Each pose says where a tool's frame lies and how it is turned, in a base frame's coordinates. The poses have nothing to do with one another.
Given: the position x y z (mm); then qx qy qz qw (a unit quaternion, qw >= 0).
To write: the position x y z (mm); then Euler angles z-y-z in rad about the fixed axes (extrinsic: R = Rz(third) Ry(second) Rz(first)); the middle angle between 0 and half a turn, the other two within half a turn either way. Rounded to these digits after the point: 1 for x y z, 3 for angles.
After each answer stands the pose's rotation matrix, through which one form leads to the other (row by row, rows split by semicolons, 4 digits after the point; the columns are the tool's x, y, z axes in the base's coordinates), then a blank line. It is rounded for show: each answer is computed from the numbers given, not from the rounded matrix.
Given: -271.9, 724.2, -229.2, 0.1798, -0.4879, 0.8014, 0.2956
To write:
-271.9, 724.2, -229.2, -2.277, 1.094, -1.571
-0.7606 -0.6492 -0.0003; 0.2983 -0.3491 -0.8883; 0.5766 -0.6757 0.4592

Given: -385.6, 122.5, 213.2, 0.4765, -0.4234, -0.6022, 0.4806
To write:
-385.6, 122.5, 213.2, 1.400, 1.382, 3.089
-0.0839 0.1753 -0.9809; -0.9824 -0.1795 0.0519; -0.1669 0.9680 0.1873

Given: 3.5, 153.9, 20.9, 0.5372, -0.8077, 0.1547, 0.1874
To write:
3.5, 153.9, 20.9, -3.038, 2.651, -1.865
-0.3526 -0.9258 -0.1365; -0.8098 0.3750 -0.4512; 0.4689 -0.0486 -0.8819

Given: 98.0, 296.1, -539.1, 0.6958, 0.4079, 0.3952, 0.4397
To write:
98.0, 296.1, -539.1, 1.773, 1.877, -0.308
0.3549 0.2201 0.9086; 0.9151 -0.2806 -0.2895; 0.1912 0.9343 -0.3010

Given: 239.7, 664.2, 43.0, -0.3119, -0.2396, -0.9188, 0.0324
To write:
239.7, 664.2, 43.0, 2.522, 0.808, 0.690
-0.8033 0.2090 0.5577; 0.0899 -0.8831 0.4605; 0.5887 0.4201 0.6906

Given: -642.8, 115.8, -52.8, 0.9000, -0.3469, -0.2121, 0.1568
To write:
-642.8, 115.8, -52.8, 1.004, 2.608, -2.873
0.6693 -0.5580 -0.4906; -0.6910 -0.7101 -0.1351; -0.2730 0.4294 -0.8608

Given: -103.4, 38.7, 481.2, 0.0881, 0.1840, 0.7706, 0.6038
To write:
-103.4, 38.7, 481.2, 1.353, 0.411, 0.460
-0.2553 -0.8981 0.3580; 0.9630 -0.2032 0.1772; -0.0864 0.3900 0.9168

